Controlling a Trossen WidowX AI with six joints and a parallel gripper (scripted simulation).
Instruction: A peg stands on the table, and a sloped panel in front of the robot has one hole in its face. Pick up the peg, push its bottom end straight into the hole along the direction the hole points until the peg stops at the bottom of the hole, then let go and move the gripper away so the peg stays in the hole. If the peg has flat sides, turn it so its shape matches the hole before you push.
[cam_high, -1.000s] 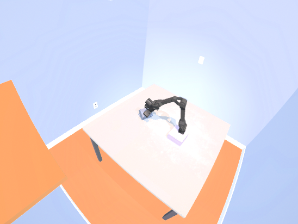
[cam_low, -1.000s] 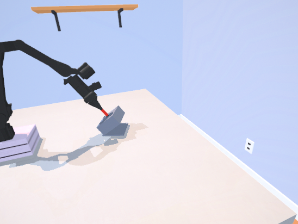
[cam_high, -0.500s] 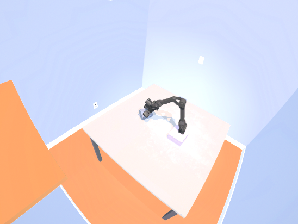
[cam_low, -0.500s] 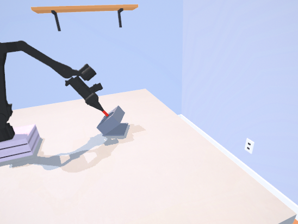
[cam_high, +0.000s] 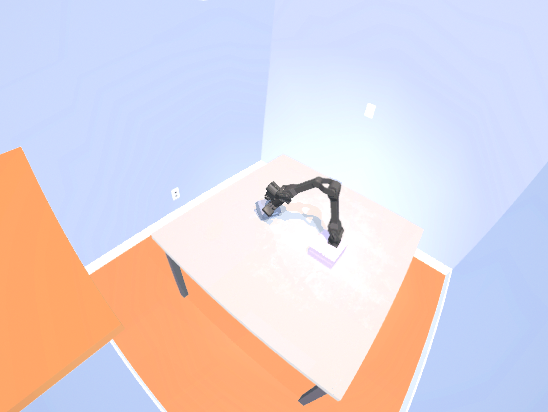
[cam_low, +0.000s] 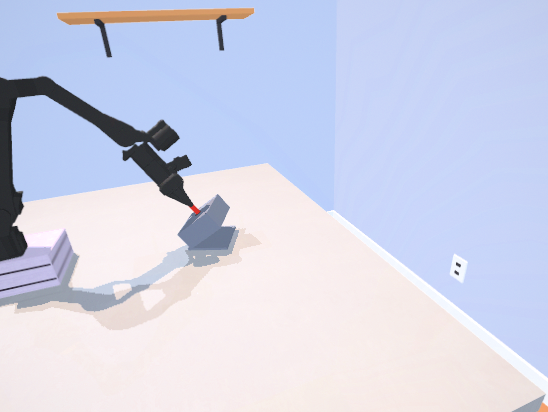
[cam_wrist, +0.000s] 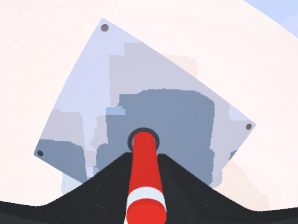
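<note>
Now: gripper tip 30 mm short of the sloped panel, 20 mm to the left of it and 50 mm above it. The rest, counted from my gripper tip: red round peg 10 mm behind, 10 mm above.
</note>
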